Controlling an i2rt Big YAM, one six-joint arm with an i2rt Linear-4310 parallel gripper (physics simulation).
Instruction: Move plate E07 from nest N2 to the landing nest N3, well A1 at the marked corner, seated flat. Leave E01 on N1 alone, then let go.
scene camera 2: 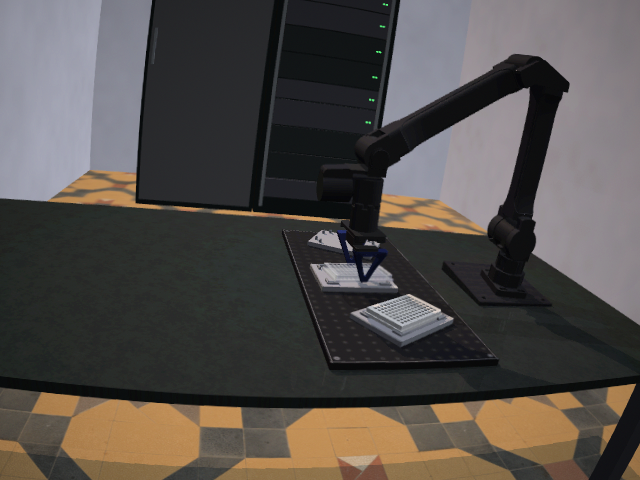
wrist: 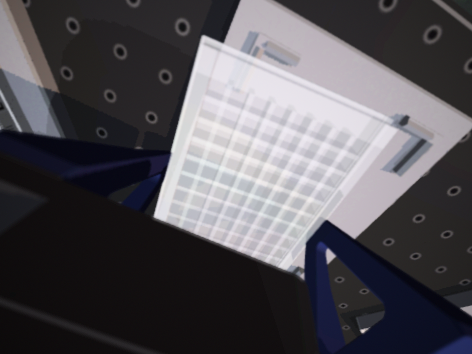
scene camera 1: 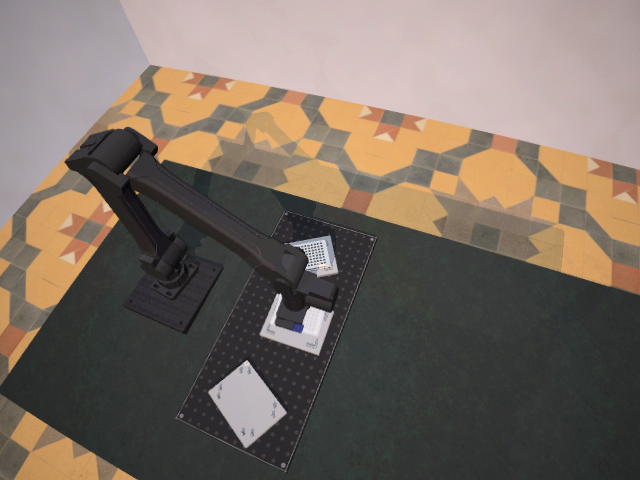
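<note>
Plate E07 (scene camera 1: 318,321) (scene camera 2: 336,269) (wrist: 259,167) is a clear white well plate over the middle nest N2 (scene camera 1: 287,338) (scene camera 2: 356,287) (wrist: 343,76). My gripper (scene camera 2: 364,272) (wrist: 244,195) comes straight down on it, and its blue fingers are shut on the plate's two long sides. In the wrist view the plate looks slightly off the nest's corner guides. Plate E01 (scene camera 1: 317,250) (scene camera 2: 403,311) sits on nest N1 (scene camera 1: 327,270) (scene camera 2: 397,338). The landing nest N3 (scene camera 1: 247,403) (scene camera 2: 323,240) is bare, with small corner pegs.
All three nests stand in a row on a black perforated board (scene camera 1: 356,269) (scene camera 2: 351,343) (wrist: 114,57) on the dark table. The arm's base (scene camera 1: 172,291) (scene camera 2: 490,289) is bolted beside the board. A dark server cabinet (scene camera 2: 207,103) stands behind the table.
</note>
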